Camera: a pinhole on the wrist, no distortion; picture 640 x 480 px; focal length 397.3 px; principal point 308.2 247.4 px. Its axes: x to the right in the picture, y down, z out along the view. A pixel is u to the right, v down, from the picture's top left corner.
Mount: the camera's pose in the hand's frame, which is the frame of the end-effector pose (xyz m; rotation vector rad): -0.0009 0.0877 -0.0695 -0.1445 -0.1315 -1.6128
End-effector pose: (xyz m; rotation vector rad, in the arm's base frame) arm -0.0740 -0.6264 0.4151 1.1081 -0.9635 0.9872
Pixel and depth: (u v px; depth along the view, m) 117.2 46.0 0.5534
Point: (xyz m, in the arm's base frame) -0.6332 -1.0112 0.3556
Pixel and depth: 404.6 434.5 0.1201
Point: -0.1388 -0.6589 0.4969
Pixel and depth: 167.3 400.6 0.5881
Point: -0.4297 -0.9941 0.8248
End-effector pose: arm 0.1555 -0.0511 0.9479 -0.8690 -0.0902 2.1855
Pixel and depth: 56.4 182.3 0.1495
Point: -0.0048 -0.1981 0.9385
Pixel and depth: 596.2 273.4 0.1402
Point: 0.0929 -0.0383 1.0071
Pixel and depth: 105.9 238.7 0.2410
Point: -0.0941 -0.1961 0.9779
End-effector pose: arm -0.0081 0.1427 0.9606 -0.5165 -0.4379 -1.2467
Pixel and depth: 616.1 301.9 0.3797
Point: -0.1422 0.2874 1.2897
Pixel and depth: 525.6 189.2 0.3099
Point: -0.0527 0.3327 1.1487
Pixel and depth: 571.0 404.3 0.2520
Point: -0.0261 0.1836 1.1868
